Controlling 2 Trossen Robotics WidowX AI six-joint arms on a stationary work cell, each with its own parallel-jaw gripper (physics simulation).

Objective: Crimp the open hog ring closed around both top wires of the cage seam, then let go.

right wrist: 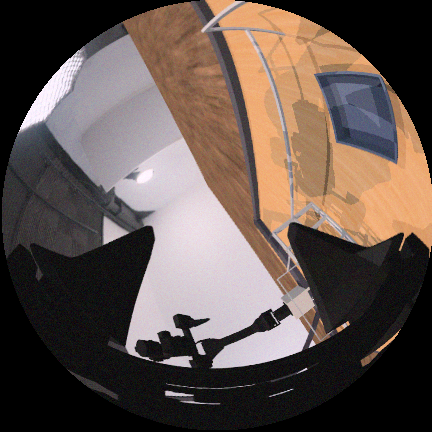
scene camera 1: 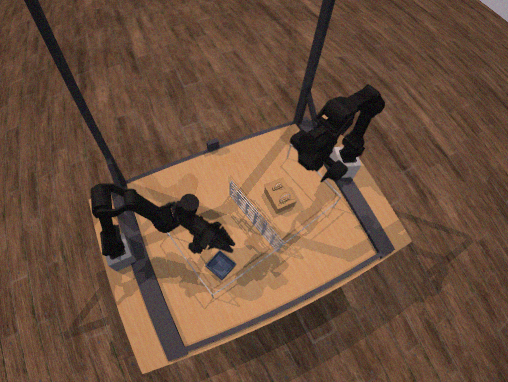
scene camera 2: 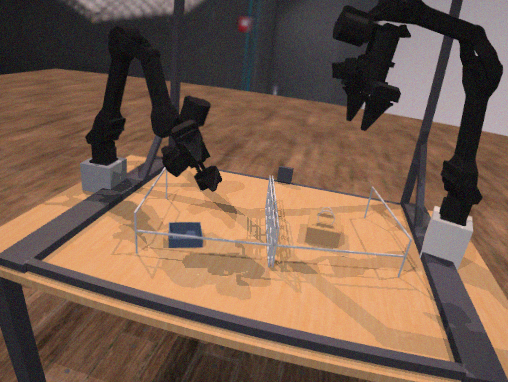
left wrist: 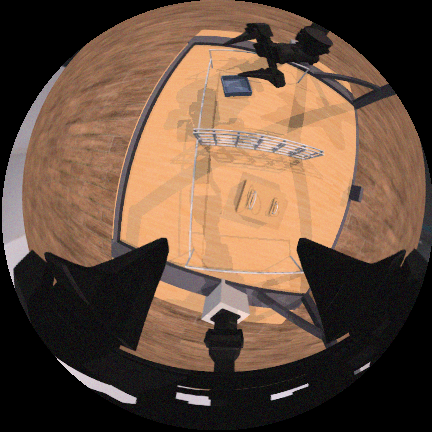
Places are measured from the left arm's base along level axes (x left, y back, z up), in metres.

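Pixels of known places: left gripper, fingertip midpoint: [right wrist: 215, 332] [scene camera 1: 310, 171] [scene camera 2: 355, 125] [left wrist: 235, 245]; right gripper, fingertip midpoint: [right wrist: 222, 231] [scene camera 1: 233, 248] [scene camera 2: 207, 176] [left wrist: 230, 59]; left arm's base, link origin: [right wrist: 287, 308] [scene camera 1: 347, 156] [scene camera 2: 453, 218] [left wrist: 224, 317]; right arm's base, link origin: [scene camera 1: 115, 249] [scene camera 2: 103, 160].
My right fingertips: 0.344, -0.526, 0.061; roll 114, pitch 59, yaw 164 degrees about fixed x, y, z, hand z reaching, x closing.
Ahead of a thing's pixels: the offset from my right fingertips to its top centre, as dx, dy, dz. "spot": to the spot under its first point. Level surfaces: height alone.
Two small metal hog rings stand on a tan block {-0.238, +0.219, -0.124} [scene camera 1: 271, 195] [scene camera 2: 324, 237] [left wrist: 263, 203]: one ring [scene camera 1: 284, 199] [left wrist: 252, 200] and another ring [scene camera 1: 277, 186] [left wrist: 274, 206]; their opening is too small to judge. The upright wire mesh seam {spot: -0.145, +0.106, -0.126} [scene camera 1: 256, 218] [scene camera 2: 271, 220] [left wrist: 237, 139] crosses the middle of the table; no ring can be made out on its top wires. My left gripper [scene camera 2: 357, 124] [left wrist: 235, 245] is open and empty, high above the block's side of the table. My right gripper [scene camera 1: 232, 247] [left wrist: 230, 59] [right wrist: 222, 231] is open and empty above the blue tray, on the seam's other side.
The blue tray {+0.009, -0.049, -0.152} [scene camera 1: 220, 265] [scene camera 2: 185, 244] [left wrist: 236, 86] [right wrist: 357, 115] lies left of the seam in both scene views. A thin raised wire frame {spot: -0.092, +0.304, -0.117} [scene camera 2: 340, 250] [left wrist: 193, 200] runs around the working area and meets the seam. Dark rails edge the wooden table {dz -0.177} [scene camera 1: 325, 280], with upright posts at its back corners.
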